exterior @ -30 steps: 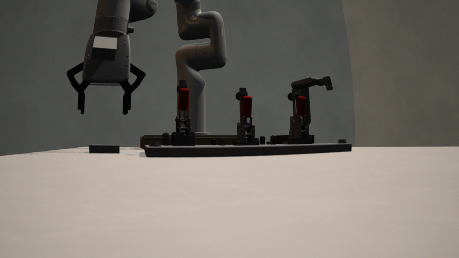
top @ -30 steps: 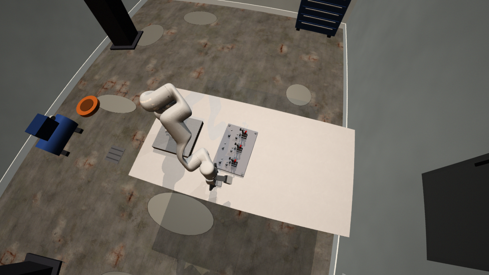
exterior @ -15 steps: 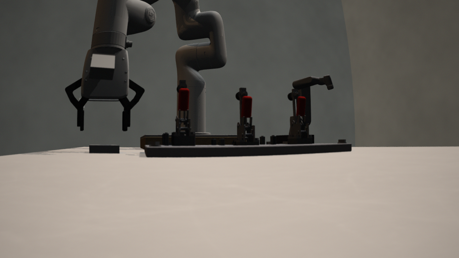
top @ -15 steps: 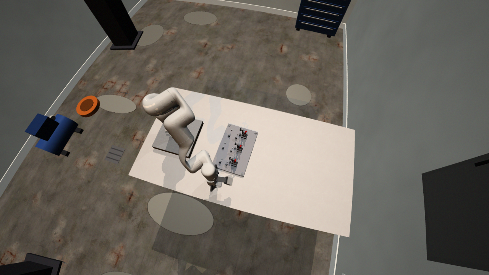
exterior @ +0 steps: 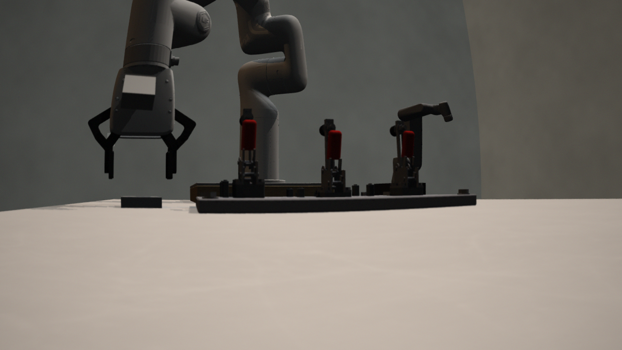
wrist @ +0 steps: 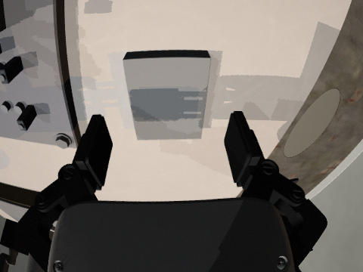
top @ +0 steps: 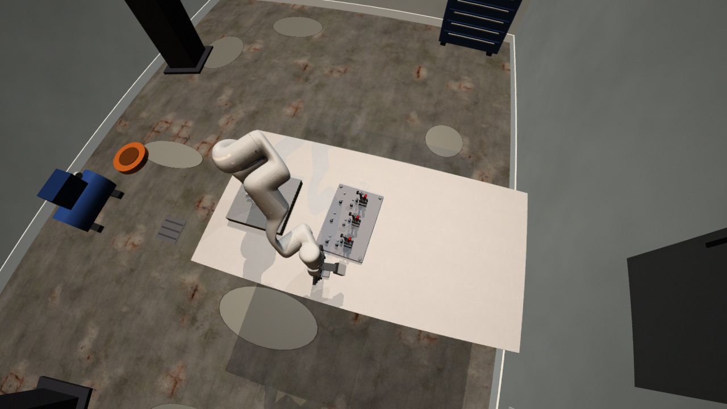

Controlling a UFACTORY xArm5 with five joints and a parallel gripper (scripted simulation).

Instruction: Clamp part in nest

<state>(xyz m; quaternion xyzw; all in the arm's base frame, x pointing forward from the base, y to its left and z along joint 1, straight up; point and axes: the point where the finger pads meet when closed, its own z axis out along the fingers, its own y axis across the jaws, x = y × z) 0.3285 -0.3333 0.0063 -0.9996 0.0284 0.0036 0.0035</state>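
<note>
The part is 40 mm below my hand. Also, from my hand: grey fixture plate 240 mm to the left, 110 mm ahead, 40 mm below.
</note>
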